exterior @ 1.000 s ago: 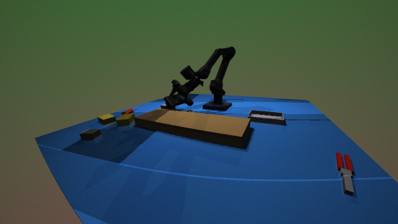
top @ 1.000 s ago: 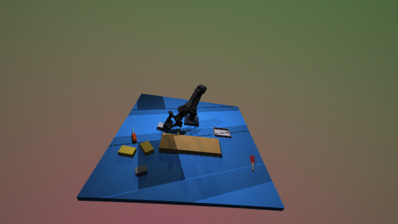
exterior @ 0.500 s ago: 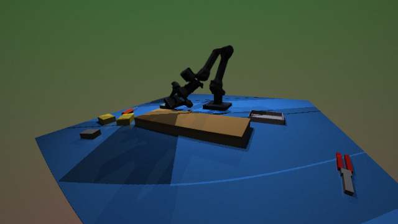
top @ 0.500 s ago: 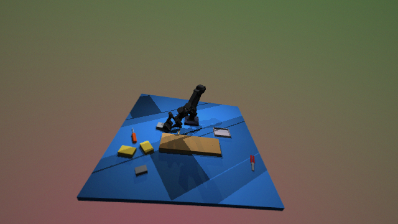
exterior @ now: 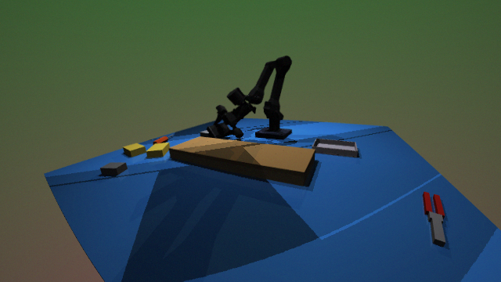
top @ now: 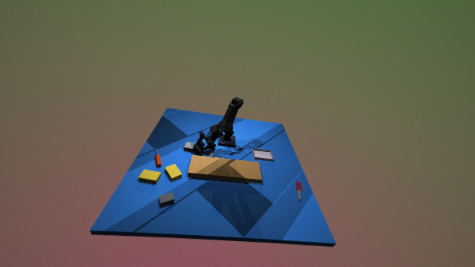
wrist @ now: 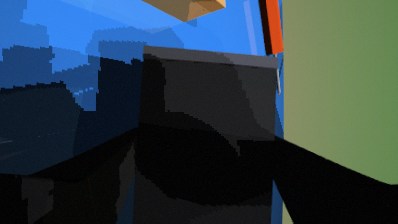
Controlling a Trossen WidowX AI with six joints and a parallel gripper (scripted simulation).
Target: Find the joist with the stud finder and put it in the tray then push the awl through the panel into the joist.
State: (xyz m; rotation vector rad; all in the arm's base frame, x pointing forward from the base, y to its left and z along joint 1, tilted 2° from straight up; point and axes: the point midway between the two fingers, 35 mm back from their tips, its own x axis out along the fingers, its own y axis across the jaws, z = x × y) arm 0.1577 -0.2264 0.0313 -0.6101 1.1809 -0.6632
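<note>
The stud finder lies 30 mm behind my gripper tip, 10 mm to the right of it and 20 mm below it. From my gripper tip the other things lie so: grey block 30 mm behind, 70 mm to the right, 30 mm below; then grey tray 30 mm ahead, 550 mm to the left, 30 mm below.
</note>
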